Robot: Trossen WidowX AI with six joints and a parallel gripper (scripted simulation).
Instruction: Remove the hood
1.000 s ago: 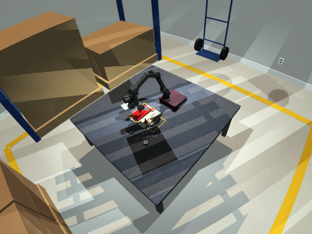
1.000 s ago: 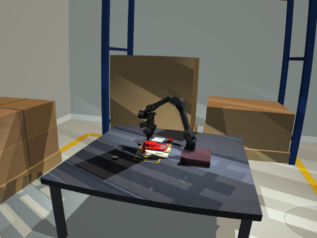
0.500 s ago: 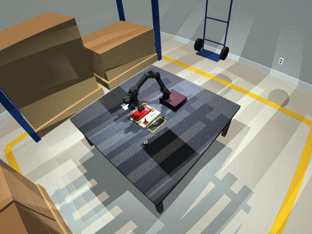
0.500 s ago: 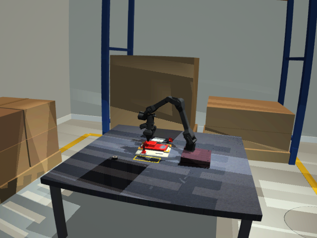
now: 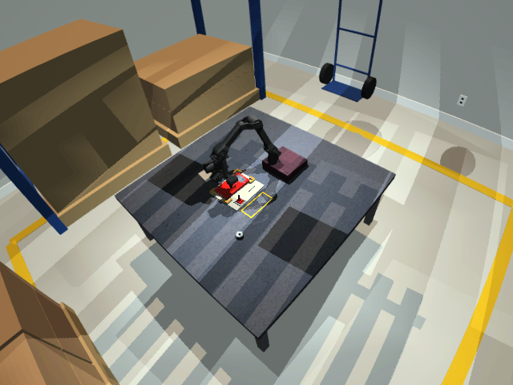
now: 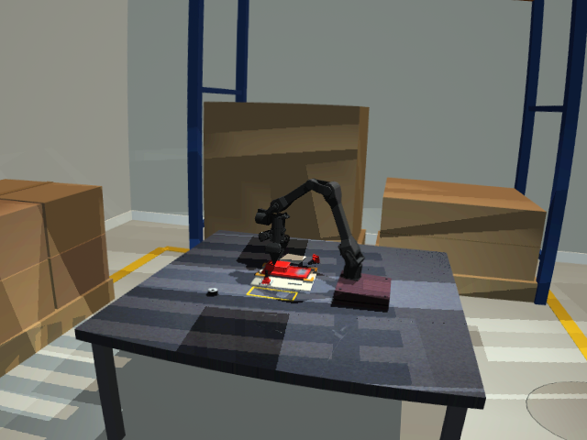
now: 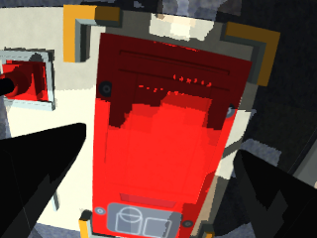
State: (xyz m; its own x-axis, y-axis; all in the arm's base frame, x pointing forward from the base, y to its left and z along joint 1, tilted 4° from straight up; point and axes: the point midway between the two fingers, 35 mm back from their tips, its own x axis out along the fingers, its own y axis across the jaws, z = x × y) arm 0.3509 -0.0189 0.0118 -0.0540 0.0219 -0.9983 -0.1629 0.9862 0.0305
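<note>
The hood is 20 mm below my gripper tip. From my gripper tip the other things lie so: grey ring (320 mm to the left, 130 mm ahead, 50 mm below); white sheet (210 mm to the right, 60 mm below, 10 mm ahead).
</note>
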